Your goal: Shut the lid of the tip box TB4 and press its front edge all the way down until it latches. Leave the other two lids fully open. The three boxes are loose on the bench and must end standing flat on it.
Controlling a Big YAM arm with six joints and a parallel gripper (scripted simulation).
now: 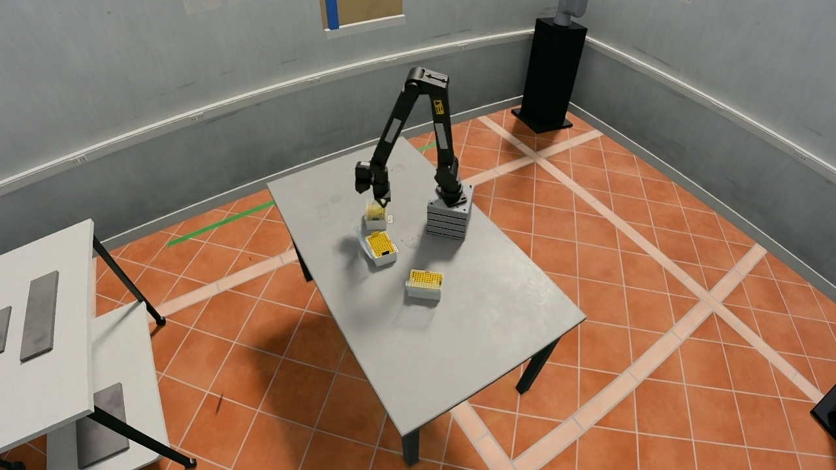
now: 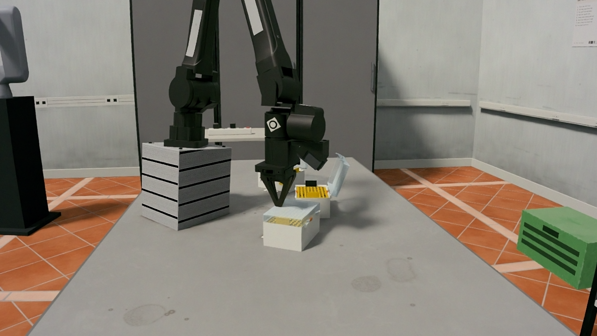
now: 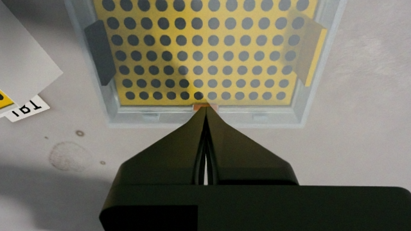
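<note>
My hand is 3 cm short of the box, 1 cm to the left of it and 4 cm above it. Round my hand: lid: 14 cm ahead, 18 cm to the left, 2 cm above; bench tag reading tb4: 2 cm behind, 1 cm to the left, 8 cm below.
</note>
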